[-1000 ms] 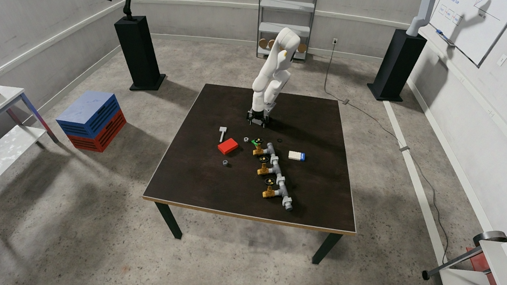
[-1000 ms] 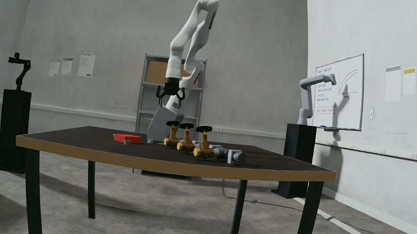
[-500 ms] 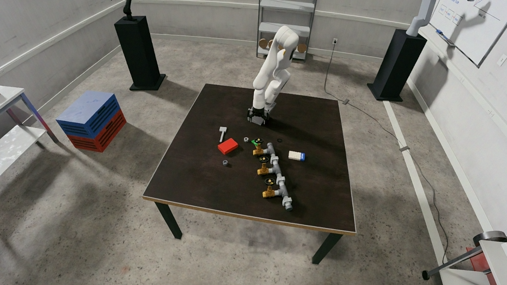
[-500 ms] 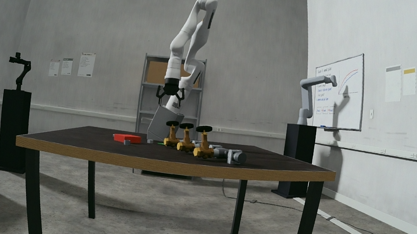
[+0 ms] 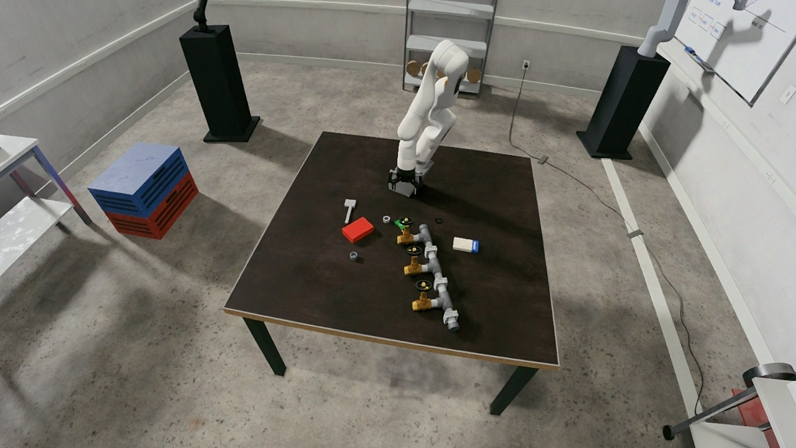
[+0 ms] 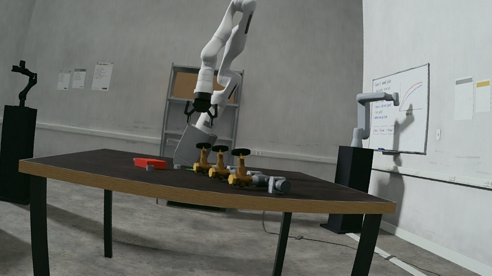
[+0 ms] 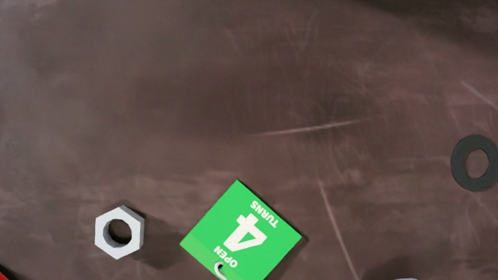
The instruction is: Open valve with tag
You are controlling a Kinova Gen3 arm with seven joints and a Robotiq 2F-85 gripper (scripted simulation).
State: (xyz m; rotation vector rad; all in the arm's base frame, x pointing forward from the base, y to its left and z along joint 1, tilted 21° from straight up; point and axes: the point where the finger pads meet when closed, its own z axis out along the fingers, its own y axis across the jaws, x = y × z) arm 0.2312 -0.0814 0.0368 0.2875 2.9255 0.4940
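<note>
The green tag lies 1 cm ahead of my hand, 1 cm to the right of it and 20 cm below it. The rest, counted from my hand: small grey hammer 8 cm behind, 26 cm to the right, 20 cm below; then red block 7 cm ahead, 21 cm to the right, 19 cm below; then small grey ring 22 cm ahead, 21 cm to the right, 20 cm below.
</note>
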